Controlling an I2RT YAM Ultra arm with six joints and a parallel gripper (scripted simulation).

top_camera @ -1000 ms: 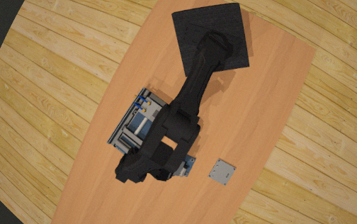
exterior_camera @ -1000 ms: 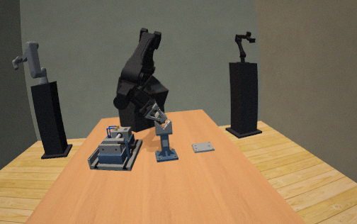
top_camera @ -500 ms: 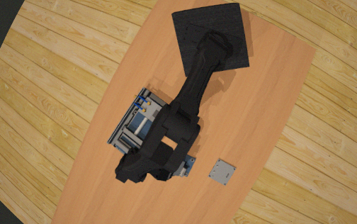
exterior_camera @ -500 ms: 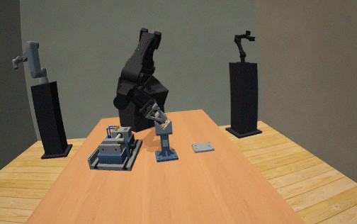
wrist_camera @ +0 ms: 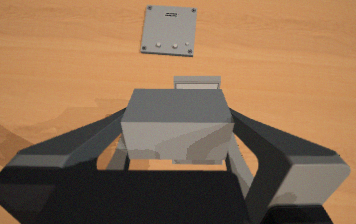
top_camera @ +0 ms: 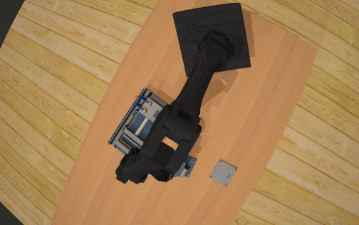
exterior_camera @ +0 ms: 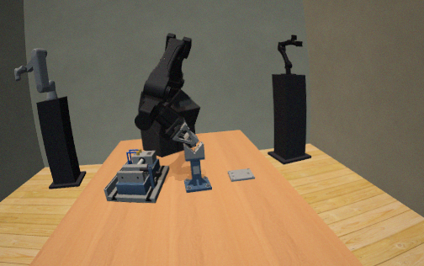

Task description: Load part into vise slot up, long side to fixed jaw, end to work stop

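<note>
Right now the part is 10 mm to the right of my hand. Round my hand: black rod: 10 mm ahead, 180 mm to the right, 80 mm below; then cylinder rod: 80 mm behind, 200 mm to the right, 100 mm below; then moving jaw: 30 mm behind, 220 mm to the right, 100 mm below.
</note>
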